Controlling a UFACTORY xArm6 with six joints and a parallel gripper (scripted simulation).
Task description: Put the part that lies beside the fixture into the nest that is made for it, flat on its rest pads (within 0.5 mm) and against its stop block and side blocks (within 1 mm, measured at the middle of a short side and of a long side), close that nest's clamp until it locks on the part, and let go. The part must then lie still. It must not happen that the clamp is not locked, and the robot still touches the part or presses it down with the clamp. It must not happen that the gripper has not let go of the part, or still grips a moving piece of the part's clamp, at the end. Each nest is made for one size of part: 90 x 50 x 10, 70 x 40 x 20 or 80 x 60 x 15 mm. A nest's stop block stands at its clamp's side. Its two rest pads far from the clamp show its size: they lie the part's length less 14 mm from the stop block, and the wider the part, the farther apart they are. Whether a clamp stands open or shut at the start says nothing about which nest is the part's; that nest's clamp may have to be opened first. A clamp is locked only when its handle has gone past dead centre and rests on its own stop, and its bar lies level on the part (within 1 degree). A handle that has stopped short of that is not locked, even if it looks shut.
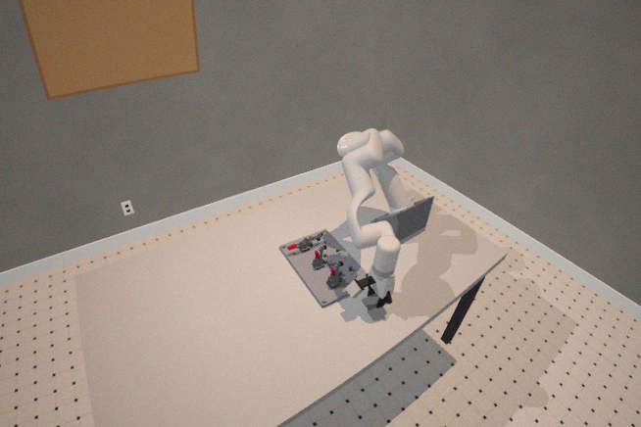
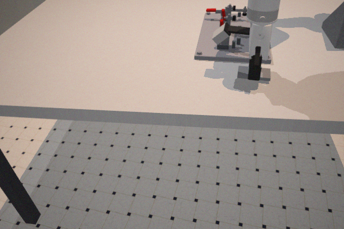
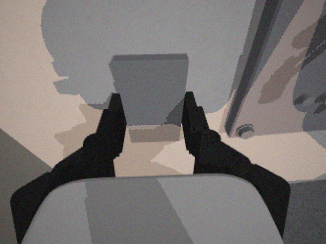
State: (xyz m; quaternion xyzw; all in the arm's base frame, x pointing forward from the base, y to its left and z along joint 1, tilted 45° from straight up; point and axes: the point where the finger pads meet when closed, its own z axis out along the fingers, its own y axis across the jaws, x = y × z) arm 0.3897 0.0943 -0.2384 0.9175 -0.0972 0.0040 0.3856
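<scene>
Now: the grey fixture plate 26 cm to the right of my hand, 3 cm ahead of it and 2 cm below it. The rest, counted from my hand: flat grey part (2 cm below).
</scene>
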